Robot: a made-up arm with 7 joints.
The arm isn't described. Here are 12 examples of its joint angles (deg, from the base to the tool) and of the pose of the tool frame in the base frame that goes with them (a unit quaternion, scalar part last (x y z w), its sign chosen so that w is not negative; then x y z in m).
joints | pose
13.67 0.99 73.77 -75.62 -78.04 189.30 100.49 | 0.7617 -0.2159 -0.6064 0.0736 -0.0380 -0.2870 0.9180
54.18 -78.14 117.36 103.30 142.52 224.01 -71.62 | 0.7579 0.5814 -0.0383 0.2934 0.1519 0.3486 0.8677
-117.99 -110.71 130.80 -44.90 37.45 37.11 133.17 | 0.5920 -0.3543 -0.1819 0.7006 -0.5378 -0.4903 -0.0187
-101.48 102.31 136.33 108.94 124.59 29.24 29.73 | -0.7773 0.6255 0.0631 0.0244 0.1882 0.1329 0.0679
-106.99 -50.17 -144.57 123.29 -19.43 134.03 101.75 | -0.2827 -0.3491 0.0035 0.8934 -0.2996 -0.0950 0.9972
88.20 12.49 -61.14 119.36 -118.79 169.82 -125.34 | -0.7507 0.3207 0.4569 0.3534 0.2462 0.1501 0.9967
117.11 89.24 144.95 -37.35 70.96 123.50 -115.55 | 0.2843 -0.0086 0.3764 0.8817 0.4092 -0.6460 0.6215
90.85 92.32 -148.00 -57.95 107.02 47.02 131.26 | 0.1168 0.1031 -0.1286 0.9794 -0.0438 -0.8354 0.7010
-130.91 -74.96 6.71 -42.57 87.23 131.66 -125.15 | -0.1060 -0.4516 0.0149 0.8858 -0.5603 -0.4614 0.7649
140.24 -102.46 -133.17 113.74 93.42 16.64 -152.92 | -0.0343 0.8587 0.3064 0.4094 0.0541 0.4858 0.6760
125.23 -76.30 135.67 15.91 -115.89 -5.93 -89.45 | 0.4218 -0.8823 -0.0941 0.1864 -0.4449 0.8191 0.7989
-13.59 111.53 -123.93 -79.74 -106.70 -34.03 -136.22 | -0.2582 0.9002 -0.1632 0.3104 -0.4187 0.3764 0.5602
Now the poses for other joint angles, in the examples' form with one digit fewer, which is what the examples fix.
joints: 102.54 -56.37 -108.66 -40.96 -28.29 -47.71 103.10
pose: -0.372 0.399 -0.738 0.397 -0.312 0.628 0.943
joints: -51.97 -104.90 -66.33 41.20 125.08 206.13 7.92
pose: -0.253 -0.209 0.566 0.756 0.173 -0.566 0.095
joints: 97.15 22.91 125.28 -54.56 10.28 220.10 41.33
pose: 0.078 -0.968 -0.223 0.088 0.177 -0.155 1.164
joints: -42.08 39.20 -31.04 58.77 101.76 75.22 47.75
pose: 0.092 0.151 -0.703 0.689 -0.284 -0.158 1.172
